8 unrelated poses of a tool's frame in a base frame.
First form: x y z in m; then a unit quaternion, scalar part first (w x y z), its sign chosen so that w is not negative.
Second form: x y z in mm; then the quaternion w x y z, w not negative. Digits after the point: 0 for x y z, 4 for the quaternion.
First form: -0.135 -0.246 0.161 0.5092 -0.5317 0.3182 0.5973
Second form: -135 -246 161 0.5092 -0.5317 0.3182 0.5973
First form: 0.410 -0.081 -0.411 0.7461 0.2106 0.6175 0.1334
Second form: 410 -81 -411 0.7461 0.2106 0.6175 0.1334
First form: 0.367 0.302 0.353 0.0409 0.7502 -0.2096 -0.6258
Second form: 367 302 353 0.0409 0.7502 -0.2096 -0.6258
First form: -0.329 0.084 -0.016 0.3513 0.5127 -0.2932 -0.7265
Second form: -329 84 -16 0.3513 0.5127 -0.2932 -0.7265
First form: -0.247 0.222 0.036 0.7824 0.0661 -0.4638 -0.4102
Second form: -247 222 36 0.7824 0.0661 -0.4638 -0.4102
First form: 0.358 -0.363 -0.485 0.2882 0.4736 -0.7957 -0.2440
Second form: 358 -363 -485 0.2882 0.4736 -0.7957 -0.2440
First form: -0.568 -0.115 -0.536 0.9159 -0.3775 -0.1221 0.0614
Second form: -568 -115 -536 0.9159 -0.3775 -0.1221 0.0614
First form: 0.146 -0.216 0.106 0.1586 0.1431 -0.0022 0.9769
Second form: 146 -216 106 0.1586 0.1431 -0.0022 0.9769
